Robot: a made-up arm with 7 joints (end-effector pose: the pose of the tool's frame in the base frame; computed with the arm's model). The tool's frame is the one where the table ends. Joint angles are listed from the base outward.
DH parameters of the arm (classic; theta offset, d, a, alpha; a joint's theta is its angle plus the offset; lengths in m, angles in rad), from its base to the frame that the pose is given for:
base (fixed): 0.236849 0 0.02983 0
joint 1: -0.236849 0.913 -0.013 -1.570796
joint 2: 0 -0.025 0.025 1.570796
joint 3: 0 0.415 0.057 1.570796
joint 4: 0 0.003 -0.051 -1.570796
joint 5: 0 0.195 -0.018 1.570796
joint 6: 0 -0.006 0.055 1.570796
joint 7: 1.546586 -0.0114 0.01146 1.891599
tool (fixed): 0.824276 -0.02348 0 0
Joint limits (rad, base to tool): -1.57..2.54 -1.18..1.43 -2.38..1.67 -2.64..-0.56 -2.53..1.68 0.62..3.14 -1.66..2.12
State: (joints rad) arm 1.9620 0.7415 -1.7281 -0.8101 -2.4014 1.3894 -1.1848
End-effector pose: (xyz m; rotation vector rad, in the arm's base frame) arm 0.0787 0.4826 1.3690 1.8041 -0.2321 2.1582
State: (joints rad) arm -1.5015 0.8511 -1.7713 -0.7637 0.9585 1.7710 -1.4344
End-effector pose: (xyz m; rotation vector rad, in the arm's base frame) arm -0.1472 -0.4386 1.3753 -0.6364 1.6377 -1.9358
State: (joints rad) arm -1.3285 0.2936 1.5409 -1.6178 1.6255 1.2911 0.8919
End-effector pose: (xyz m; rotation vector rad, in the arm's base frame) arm 0.3234 -0.0967 1.3484 0.7205 2.4331 0.6046
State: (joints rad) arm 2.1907 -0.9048 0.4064 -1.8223 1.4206 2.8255 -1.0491
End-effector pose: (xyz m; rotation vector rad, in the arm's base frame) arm 0.1034 -0.1172 1.4007 0.9027 0.0378 2.0869
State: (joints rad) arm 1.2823 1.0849 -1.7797 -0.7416 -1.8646 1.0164 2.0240
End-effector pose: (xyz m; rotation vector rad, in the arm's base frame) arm 0.3855 0.4329 1.2292 -0.8552 2.6387 1.4611
